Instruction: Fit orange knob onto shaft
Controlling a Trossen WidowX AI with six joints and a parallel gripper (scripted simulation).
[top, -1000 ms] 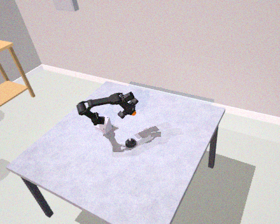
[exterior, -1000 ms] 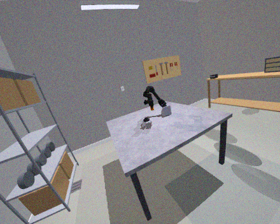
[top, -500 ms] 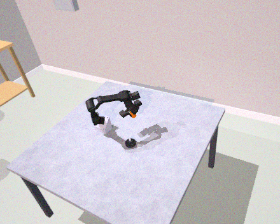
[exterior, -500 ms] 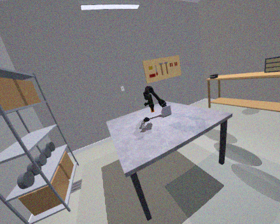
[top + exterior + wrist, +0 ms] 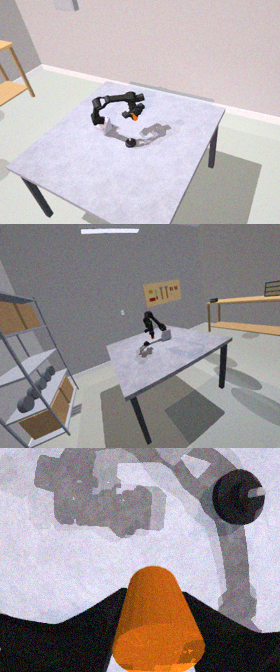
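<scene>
My gripper tip is now 16 cm to the left of the dark round pedestal, 10 cm above it and 2 cm short of it. From my gripper tip the other things lie so: orange knob (3 cm above).
</scene>
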